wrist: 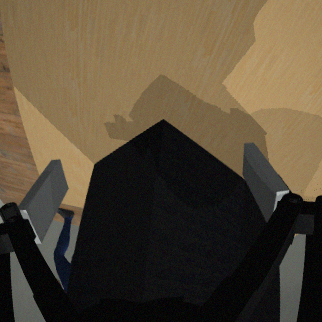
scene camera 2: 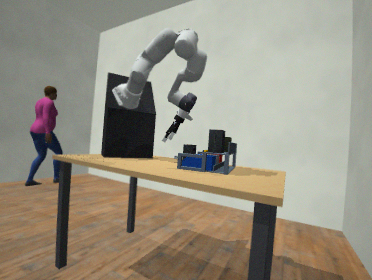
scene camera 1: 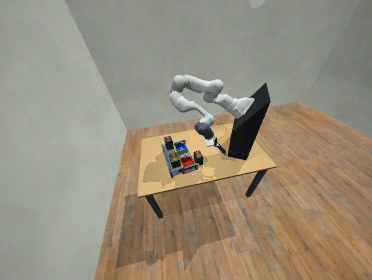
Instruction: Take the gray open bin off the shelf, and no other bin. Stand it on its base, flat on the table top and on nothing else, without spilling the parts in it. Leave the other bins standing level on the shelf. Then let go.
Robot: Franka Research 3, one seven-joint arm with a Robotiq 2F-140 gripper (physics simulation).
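The gray open bin (scene camera 1: 182, 154) shows as a small grayish patch between the blue bin (scene camera 1: 180, 146) (scene camera 2: 191, 161) and the red bin (scene camera 1: 187, 161) on the low slate-gray shelf (scene camera 1: 167, 157) (scene camera 2: 204, 161). Its parts are too small to make out. In scene camera 2 I cannot pick it out behind the shelf frame and blue bin. My gripper (scene camera 1: 223, 151) (scene camera 2: 168, 139) (wrist: 151, 166) is open and empty, above the table between the shelf and the black pedestal, apart from every bin. The wrist view shows no bins.
The black pedestal (scene camera 1: 247, 132) (scene camera 2: 128, 132) (wrist: 165, 225) carries the arm. Dark boxes (scene camera 1: 168, 142) (scene camera 1: 175, 160) stand at the shelf, and another dark box (scene camera 1: 198, 157) (scene camera 2: 189, 149) stands beside it, on the pedestal side. A person (scene camera 2: 46, 117) stands beyond the table (scene camera 2: 165, 171).
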